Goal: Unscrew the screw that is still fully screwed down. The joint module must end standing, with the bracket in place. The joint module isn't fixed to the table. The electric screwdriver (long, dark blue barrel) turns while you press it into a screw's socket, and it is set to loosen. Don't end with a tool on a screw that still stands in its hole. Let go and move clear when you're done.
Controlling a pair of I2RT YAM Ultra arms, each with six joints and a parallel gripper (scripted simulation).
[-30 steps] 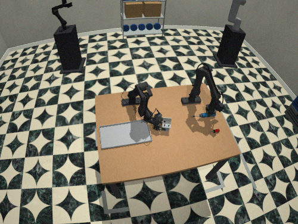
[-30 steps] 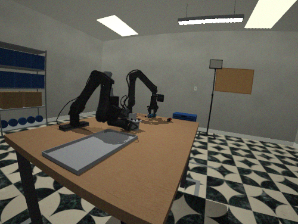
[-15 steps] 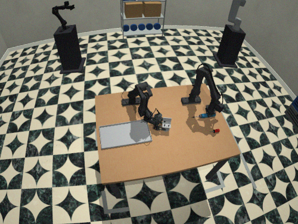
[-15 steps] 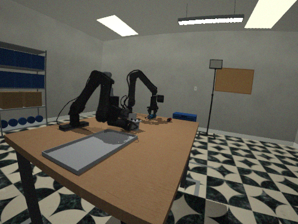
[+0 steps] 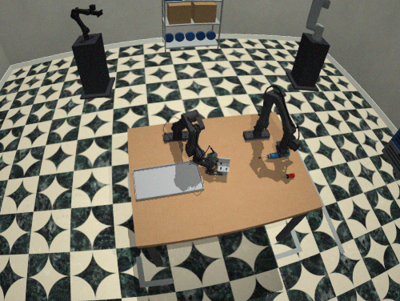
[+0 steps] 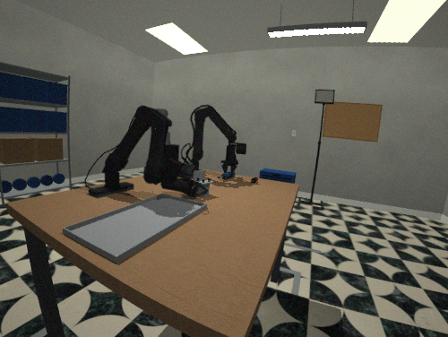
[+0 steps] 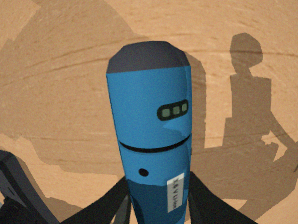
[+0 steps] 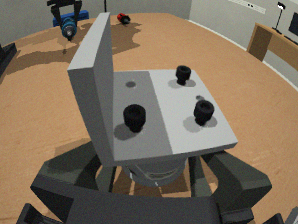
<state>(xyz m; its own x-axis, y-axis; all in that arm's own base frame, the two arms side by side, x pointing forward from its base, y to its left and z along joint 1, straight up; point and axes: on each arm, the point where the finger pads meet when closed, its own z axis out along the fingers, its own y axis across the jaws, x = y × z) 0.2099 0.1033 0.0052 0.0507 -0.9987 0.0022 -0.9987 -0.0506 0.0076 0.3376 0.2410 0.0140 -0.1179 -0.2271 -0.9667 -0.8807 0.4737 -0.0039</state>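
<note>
My right hand is 5 cm below the grey l-shaped bracket. From my right hand the other things lie so: red-handled screwdriver 45 cm to the left, 6 cm ahead, 1 cm below; screw 27 cm to the left, 9 cm behind; grey tray 35 cm to the right, 4 cm ahead, 2 cm below.
</note>
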